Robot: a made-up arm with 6 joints. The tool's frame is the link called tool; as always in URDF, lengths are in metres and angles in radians. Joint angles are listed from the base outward.
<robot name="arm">
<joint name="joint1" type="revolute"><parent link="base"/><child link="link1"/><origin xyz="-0.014 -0.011 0.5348"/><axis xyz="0 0 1"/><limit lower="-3.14" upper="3.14"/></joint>
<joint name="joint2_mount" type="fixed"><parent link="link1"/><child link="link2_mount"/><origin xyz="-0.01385 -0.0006 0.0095"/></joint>
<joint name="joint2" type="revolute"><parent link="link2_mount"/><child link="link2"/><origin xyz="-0.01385 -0.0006 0.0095" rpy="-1.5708 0 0"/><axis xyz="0 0 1"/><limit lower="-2.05" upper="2.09"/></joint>
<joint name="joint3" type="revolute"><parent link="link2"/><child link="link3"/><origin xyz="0.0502 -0.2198 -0.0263"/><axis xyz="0 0 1"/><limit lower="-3.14" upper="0.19"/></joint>
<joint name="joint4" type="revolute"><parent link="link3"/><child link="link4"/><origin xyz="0.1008 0.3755 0.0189" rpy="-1.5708 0 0"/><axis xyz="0 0 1"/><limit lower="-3.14" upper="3.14"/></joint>
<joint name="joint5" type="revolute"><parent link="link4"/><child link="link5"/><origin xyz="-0.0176 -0.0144 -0.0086" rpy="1.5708 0 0"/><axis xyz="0 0 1"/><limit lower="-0.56" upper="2.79"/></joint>
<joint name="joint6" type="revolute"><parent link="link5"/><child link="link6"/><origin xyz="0.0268 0.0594 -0.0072" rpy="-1.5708 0 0"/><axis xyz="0 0 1"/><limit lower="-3.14" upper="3.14"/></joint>
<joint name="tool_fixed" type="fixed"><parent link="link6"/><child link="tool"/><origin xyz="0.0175 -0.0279 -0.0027" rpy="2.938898 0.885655 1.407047"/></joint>
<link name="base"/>
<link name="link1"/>
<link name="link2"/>
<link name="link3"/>
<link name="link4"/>
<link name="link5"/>
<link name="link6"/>
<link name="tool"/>
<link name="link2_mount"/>
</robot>
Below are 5 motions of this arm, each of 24 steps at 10 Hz.
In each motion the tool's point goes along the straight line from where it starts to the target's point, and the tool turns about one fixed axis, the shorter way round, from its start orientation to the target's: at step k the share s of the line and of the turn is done. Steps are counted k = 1, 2, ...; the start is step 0. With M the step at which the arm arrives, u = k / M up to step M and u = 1 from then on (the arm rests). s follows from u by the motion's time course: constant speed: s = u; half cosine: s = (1 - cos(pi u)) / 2; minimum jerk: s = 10 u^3 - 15 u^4 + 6 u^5.
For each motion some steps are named. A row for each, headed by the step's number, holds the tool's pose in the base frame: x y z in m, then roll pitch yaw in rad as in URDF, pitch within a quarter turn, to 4 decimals.
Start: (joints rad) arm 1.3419 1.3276 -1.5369 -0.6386 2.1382 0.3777
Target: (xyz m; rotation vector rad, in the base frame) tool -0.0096 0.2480 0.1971 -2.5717 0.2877 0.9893
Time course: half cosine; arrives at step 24
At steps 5, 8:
5: 0.0824 0.2568 0.1879 -2.2856 0.1834 1.1656
8: 0.0674 0.2554 0.1894 -2.3023 0.3022 1.0030

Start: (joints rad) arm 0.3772 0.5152 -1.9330 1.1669 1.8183 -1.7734
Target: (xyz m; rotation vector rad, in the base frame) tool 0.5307 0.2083 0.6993 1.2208 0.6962 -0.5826
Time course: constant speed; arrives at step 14
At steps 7, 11, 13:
7: 0.4710 0.2176 0.7276 1.2350 0.2584 -0.1087
11: 0.5051 0.2123 0.7114 1.2543 0.5949 -0.0823
13: 0.5222 0.2096 0.7033 1.2706 0.7629 -0.0630

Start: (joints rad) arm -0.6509 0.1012 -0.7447 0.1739 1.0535 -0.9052
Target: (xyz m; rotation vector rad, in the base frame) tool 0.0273 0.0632 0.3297 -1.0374 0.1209 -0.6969
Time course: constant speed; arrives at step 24
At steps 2, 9, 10, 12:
2: 0.2511 -0.1589 0.4584 -0.3819 -0.4604 -1.1430
9: 0.1799 -0.0882 0.4174 -0.5989 -0.4191 -0.9624
10: 0.1697 -0.0781 0.4116 -0.6287 -0.4104 -0.9379
12: 0.1494 -0.0579 0.3999 -0.6873 -0.3910 -0.8900

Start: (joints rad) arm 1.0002 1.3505 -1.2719 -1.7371 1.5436 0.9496
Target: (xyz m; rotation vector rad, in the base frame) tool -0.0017 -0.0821 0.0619 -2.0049 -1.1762 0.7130
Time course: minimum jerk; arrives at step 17
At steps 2, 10, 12, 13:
2: 0.1966 0.1666 0.1172 -2.3296 -0.4520 2.1530
10: 0.0662 0.0031 0.0808 -2.1936 -0.0902 1.4562
12: 0.0295 -0.0429 0.0706 -2.2035 0.0194 1.2730
13: 0.0161 -0.0598 0.0669 -2.2122 0.0588 1.2056

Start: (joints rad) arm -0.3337 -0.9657 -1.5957 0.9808 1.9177 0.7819
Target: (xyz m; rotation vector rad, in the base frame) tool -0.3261 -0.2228 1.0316 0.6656 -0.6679 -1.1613
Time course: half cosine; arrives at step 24
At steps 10, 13, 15, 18, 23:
10: -0.1208 -0.0425 1.0692 0.3971 0.0449 -1.7223
13: -0.1843 -0.0983 1.0576 0.5533 0.0140 -1.5859
15: -0.2254 -0.1344 1.0500 0.6516 -0.0171 -1.5009
18: -0.2783 -0.1809 1.0404 0.7739 -0.0688 -1.3964
23: -0.3247 -0.2216 1.0319 0.8766 -0.1242 -1.3102

